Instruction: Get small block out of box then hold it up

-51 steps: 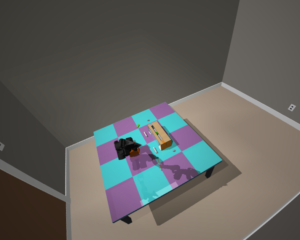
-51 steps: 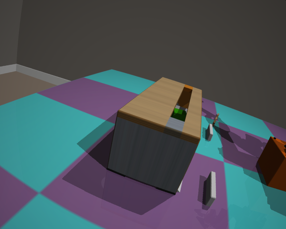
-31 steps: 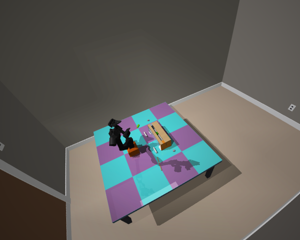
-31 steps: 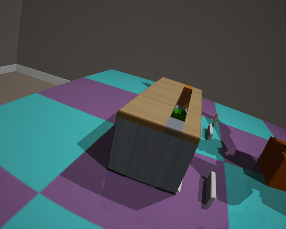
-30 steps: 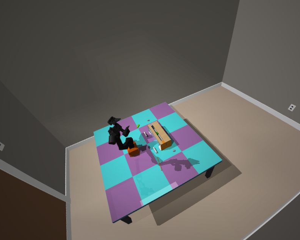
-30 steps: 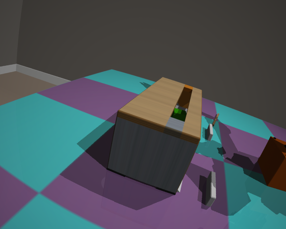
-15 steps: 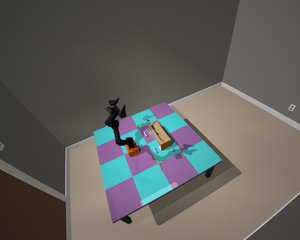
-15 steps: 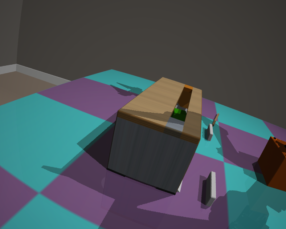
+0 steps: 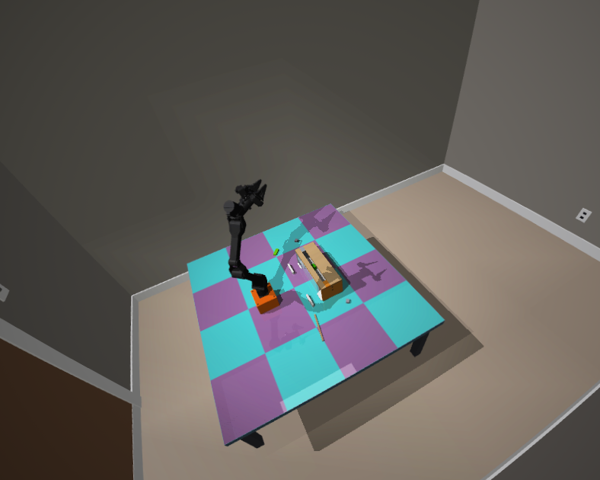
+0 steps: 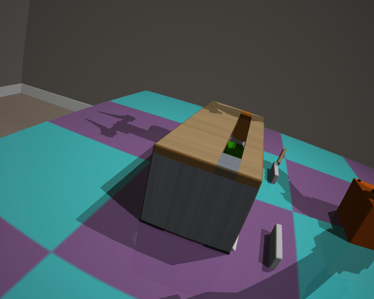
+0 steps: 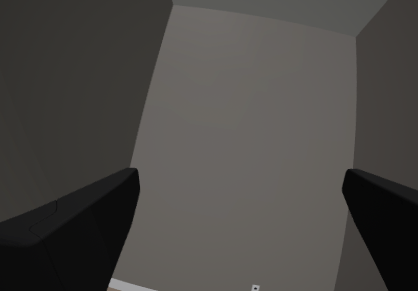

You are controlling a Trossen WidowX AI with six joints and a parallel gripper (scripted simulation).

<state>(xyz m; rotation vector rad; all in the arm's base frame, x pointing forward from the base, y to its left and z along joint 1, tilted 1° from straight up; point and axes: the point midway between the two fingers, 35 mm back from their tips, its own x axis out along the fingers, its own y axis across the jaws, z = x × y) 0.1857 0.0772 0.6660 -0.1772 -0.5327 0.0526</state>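
Right now my gripper tip is 690 mm above the green block, 150 mm short of it and 60 mm to the left of it. Round my gripper tip: wooden-topped box: 720 mm below, 140 mm ahead, 80 mm to the right; thin brown stick: 780 mm below, 410 mm to the right, 10 mm behind.
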